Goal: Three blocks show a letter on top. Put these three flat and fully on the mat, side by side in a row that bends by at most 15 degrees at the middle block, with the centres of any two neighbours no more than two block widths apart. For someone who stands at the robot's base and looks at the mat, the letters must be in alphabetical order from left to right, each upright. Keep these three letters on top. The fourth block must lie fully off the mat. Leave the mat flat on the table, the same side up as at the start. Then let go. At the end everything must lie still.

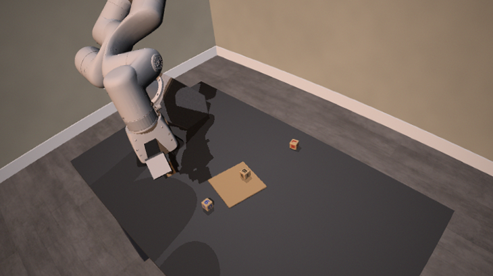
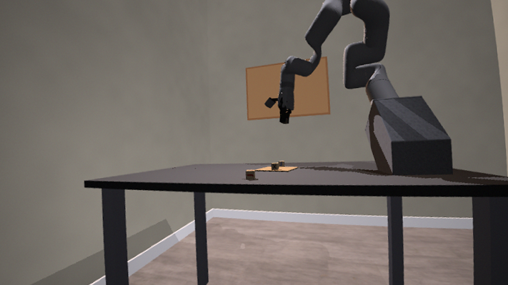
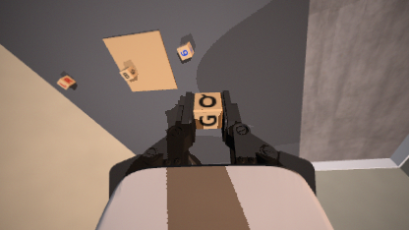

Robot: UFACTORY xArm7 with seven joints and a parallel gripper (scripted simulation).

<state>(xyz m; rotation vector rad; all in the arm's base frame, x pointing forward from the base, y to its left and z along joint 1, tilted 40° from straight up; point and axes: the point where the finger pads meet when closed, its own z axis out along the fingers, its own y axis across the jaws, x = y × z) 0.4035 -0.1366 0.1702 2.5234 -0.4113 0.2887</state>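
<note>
Right now my hand is 230 mm above the tan mat, 200 mm to the right of it and 20 mm short of it.
</note>
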